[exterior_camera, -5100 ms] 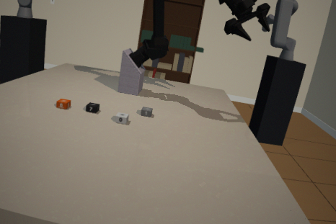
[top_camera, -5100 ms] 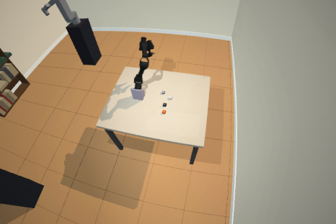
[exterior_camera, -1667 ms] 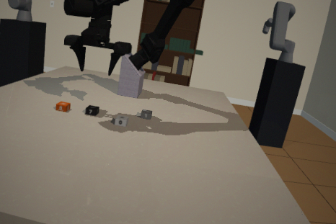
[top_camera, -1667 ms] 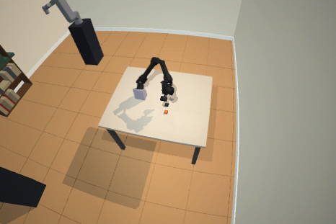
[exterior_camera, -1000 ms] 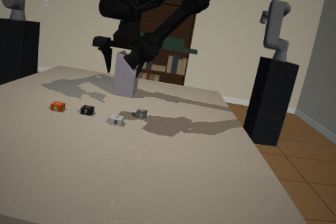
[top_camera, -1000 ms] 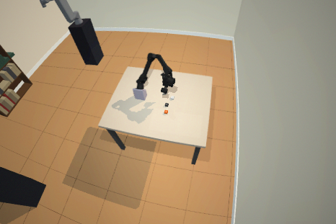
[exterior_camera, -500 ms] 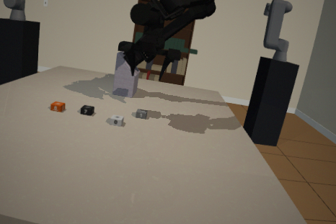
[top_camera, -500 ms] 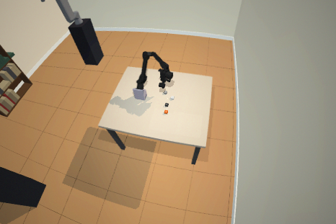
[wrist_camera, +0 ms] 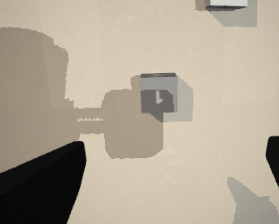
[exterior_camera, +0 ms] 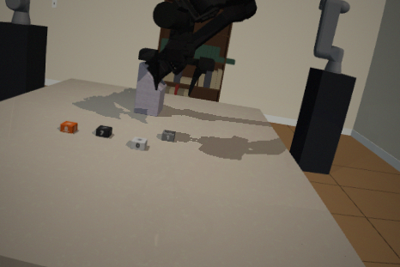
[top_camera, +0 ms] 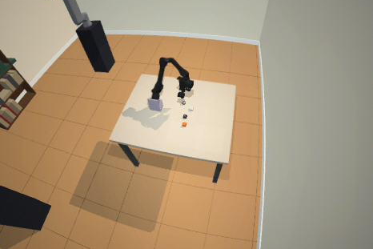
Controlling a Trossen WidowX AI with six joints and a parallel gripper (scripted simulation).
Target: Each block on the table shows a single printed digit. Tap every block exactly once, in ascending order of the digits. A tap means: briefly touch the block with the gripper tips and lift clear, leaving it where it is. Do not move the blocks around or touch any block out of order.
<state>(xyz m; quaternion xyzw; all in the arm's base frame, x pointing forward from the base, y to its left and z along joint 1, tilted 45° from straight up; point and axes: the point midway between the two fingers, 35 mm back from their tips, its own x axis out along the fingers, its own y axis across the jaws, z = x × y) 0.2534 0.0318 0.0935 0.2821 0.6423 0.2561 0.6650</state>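
My gripper tip is 1 cm to the right of the grey block and 12 cm above it. Round my gripper tip: black block marked 7: 4 cm ahead, 16 cm to the right, 12 cm below; orange block: 5 cm ahead, 25 cm to the right, 12 cm below.
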